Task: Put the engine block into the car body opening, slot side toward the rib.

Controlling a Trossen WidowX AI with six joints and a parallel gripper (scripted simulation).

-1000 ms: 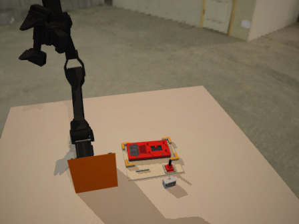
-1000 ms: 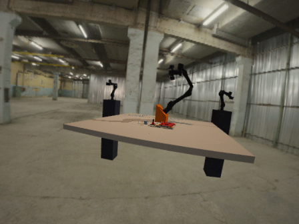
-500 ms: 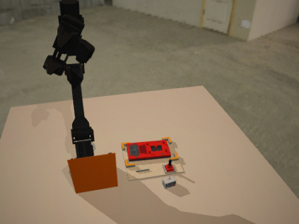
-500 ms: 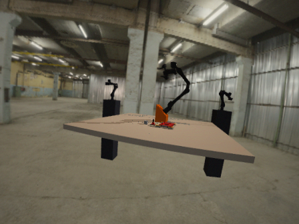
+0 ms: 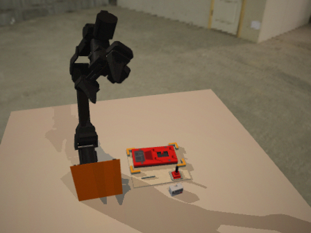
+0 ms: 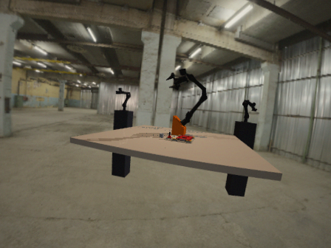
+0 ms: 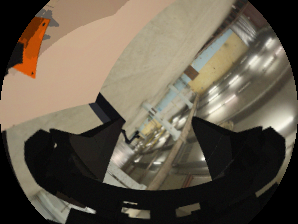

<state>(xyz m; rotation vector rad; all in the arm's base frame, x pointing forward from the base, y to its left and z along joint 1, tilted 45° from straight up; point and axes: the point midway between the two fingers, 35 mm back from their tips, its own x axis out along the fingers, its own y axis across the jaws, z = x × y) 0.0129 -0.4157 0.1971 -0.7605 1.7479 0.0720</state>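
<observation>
Now: gripper tip 25 cm short of the engine block, 3 cm to the right of it and 51 cm above it. Also, from my gripper tip: pale base plate: 25 cm ahead, 21 cm to the left, 52 cm below.
</observation>
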